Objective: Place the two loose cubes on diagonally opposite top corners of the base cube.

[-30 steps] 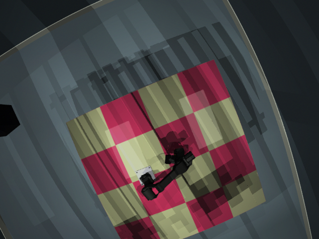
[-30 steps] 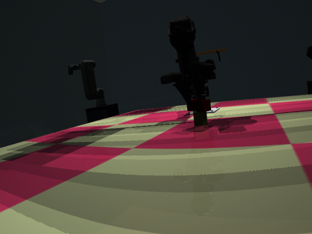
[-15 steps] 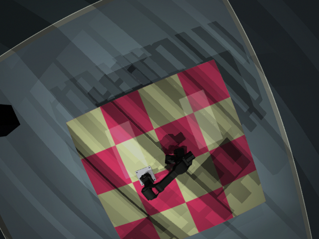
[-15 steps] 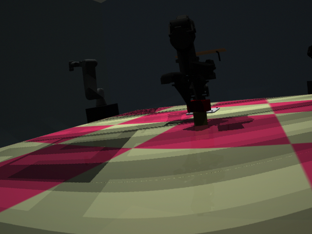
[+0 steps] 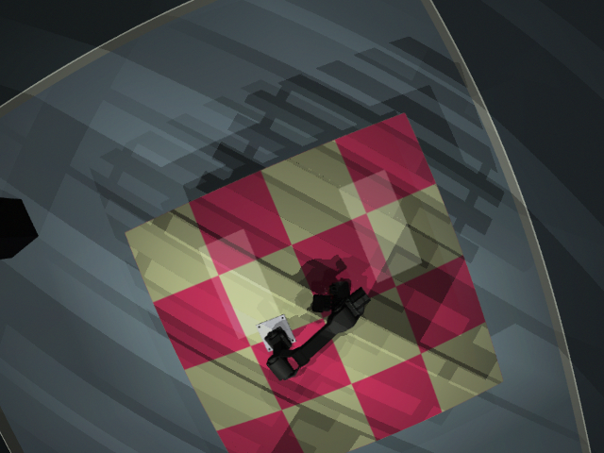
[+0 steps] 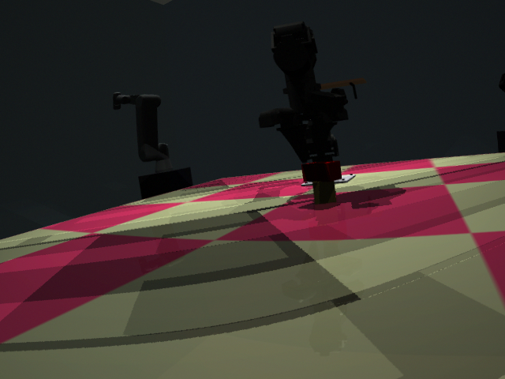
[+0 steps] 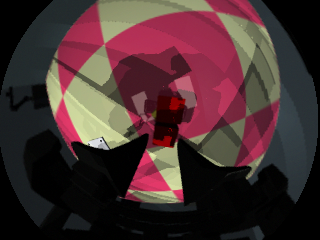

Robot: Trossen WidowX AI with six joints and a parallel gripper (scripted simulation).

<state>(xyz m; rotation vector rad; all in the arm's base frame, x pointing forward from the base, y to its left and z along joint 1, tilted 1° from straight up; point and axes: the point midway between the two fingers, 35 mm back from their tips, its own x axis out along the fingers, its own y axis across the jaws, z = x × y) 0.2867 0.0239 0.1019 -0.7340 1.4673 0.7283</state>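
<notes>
My gripper tip is now 10 mm short of the yellow base cube, 20 mm to the right of it and 60 mm above it.
</notes>
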